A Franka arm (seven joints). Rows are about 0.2 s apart.
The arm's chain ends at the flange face. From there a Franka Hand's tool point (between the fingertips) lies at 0.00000 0.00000 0.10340 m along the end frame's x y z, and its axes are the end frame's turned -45 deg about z.
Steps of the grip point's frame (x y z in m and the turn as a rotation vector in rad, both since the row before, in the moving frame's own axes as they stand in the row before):
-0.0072, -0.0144, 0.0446, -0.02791, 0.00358, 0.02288
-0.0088, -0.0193, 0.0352, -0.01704, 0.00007, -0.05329
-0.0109, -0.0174, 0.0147, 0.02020, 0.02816, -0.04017
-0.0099, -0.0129, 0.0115, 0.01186, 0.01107, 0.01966
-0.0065, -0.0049, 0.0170, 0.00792, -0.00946, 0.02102
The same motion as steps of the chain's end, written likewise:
-0.0176, -0.0069, 0.0446, -0.01720, 0.02227, 0.02288
-0.0212, -0.0086, 0.0352, -0.01200, 0.01210, -0.05329
-0.0205, -0.0011, 0.0148, 0.03420, 0.00563, -0.04017
-0.0161, -0.0004, 0.0115, 0.01621, -0.00056, 0.01966
-0.0068, 0.0010, 0.0170, -0.00109, -0.01229, 0.02102

